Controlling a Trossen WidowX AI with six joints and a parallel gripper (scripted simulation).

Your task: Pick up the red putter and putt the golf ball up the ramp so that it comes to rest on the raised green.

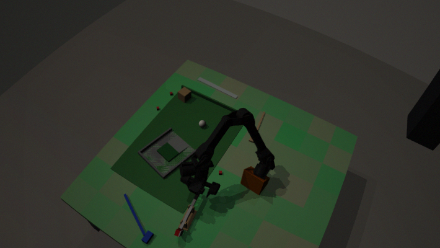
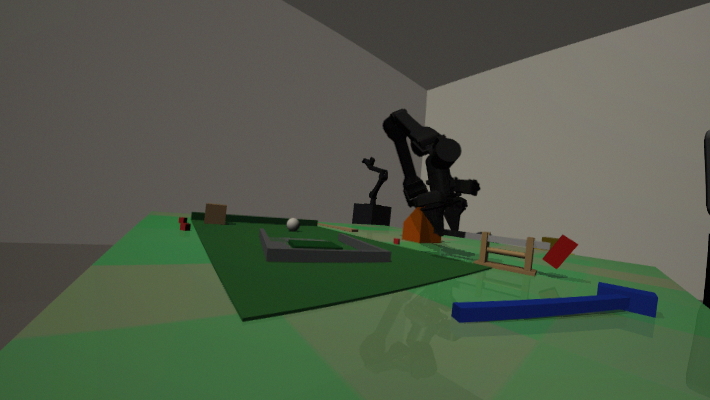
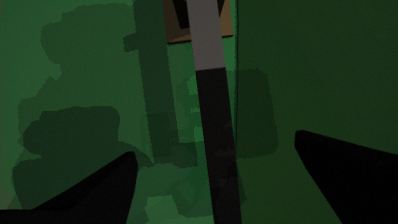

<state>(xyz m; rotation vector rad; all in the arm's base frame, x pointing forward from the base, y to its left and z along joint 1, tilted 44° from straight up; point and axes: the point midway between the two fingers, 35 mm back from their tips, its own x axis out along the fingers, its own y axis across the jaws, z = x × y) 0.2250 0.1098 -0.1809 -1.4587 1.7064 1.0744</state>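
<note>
Right now the red putter is 110 mm to the left of my gripper tip and 10 mm behind it. From my gripper tip the other things lie so: blue putter 260 mm to the left, 210 mm ahead, 40 mm below; then wooden rack 130 mm to the left, 20 mm below, 10 mm behind; then white golf ball 420 mm to the right, 200 mm ahead, 30 mm below.
</note>
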